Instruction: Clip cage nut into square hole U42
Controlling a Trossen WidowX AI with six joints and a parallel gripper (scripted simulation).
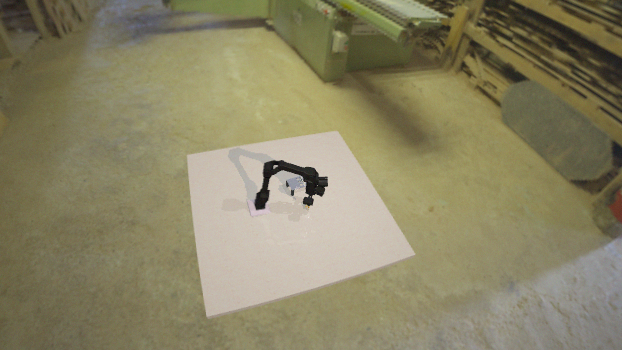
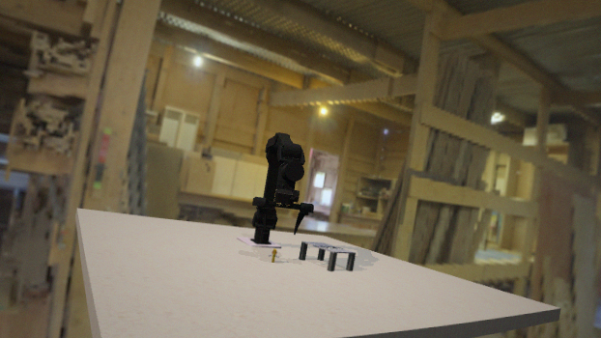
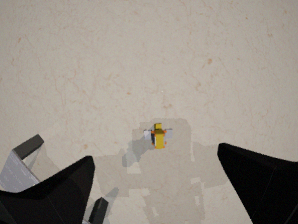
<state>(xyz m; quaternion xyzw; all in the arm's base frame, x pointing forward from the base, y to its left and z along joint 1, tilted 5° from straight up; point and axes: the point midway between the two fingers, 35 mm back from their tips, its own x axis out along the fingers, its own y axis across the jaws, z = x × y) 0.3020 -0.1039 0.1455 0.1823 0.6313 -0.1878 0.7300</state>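
My gripper tip is 1 cm past the yellow cage nut and 7 cm above it.
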